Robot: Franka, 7 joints.
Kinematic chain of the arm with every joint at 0, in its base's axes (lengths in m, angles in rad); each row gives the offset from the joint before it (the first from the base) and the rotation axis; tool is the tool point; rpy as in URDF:
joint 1: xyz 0 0 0.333 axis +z
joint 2: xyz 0 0 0 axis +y
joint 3: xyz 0 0 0.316 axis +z
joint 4: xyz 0.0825 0 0 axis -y
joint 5: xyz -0.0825 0 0.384 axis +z
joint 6: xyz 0 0 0 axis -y
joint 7: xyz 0.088 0 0 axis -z
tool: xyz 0 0 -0.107 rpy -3.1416 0 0
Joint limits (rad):
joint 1: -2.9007..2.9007
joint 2: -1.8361..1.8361
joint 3: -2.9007..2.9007
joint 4: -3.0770..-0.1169
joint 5: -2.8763..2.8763
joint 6: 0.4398..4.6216
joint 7: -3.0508..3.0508
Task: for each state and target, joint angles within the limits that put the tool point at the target. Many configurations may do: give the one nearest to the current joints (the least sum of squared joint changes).
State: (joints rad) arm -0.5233 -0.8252 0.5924 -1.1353 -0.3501 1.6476 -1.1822
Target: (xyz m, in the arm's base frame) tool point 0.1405 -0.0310 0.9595
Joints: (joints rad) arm -0.6250 -0.7894 0.1893 -1.4443 -0.3933 1.4354 -1.1822
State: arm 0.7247 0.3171 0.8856 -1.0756 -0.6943 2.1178 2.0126
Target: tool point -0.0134 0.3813 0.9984
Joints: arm 0.7356 -0.2671 0.7209 -1.0511 -0.6895 1.8029 2.0126
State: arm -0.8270 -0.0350 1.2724 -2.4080 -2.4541 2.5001 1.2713
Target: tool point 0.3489 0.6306 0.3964
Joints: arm -1.1786 -0.9108 1.9634 -1.5977 -2.4844 2.3672 1.2713
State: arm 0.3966 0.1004 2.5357 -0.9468 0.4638 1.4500 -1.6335
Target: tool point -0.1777 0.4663 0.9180
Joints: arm -0.0792 0.0431 1.9990 -1.0488 0.4054 1.8651 -1.6335
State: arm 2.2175 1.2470 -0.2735 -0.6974 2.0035 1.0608 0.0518
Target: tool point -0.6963 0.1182 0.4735
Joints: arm 2.8143 1.1050 -0.0925 -0.5893 1.9076 0.7081 0.0518
